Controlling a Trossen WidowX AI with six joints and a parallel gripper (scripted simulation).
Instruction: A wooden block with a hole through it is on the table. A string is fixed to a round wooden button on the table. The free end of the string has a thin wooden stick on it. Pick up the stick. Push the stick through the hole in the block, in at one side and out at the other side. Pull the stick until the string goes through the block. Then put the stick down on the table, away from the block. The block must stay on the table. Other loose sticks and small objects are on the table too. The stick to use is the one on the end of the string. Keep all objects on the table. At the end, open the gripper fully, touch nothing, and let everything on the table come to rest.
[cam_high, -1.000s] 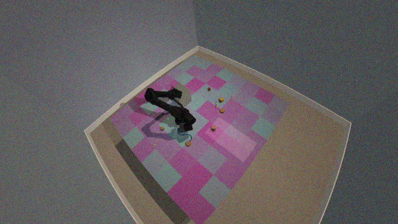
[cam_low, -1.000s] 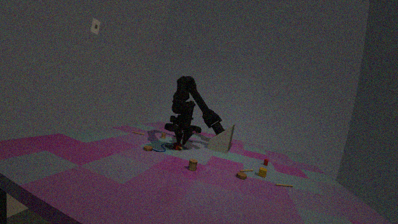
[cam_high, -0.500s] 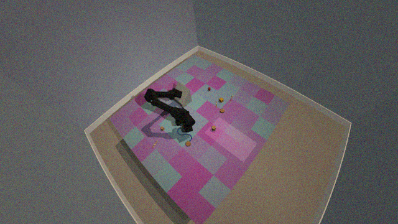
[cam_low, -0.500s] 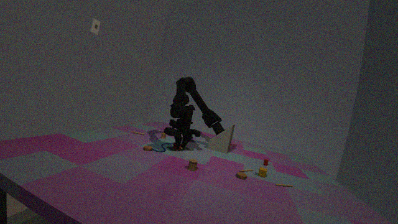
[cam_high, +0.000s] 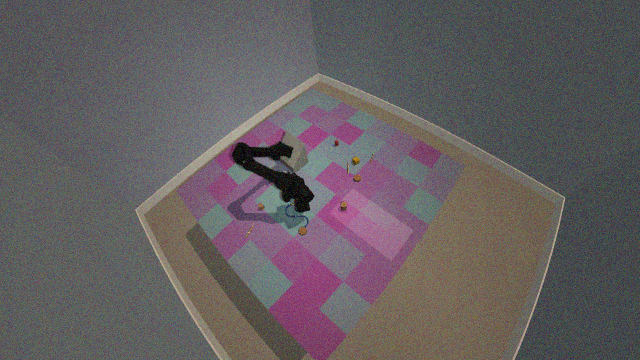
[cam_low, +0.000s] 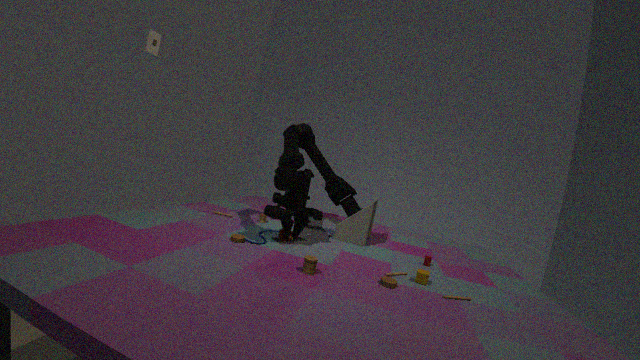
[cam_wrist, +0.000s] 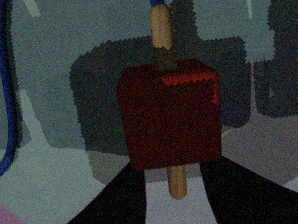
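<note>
Now: the red block 2 cm to the right of my gripper tip, 2 cm behind it and 1 cm above it. From my gripper tip the other things lie so: yellow cube: 39 cm to the left, 10 cm ahead, 1 cm above.
</note>
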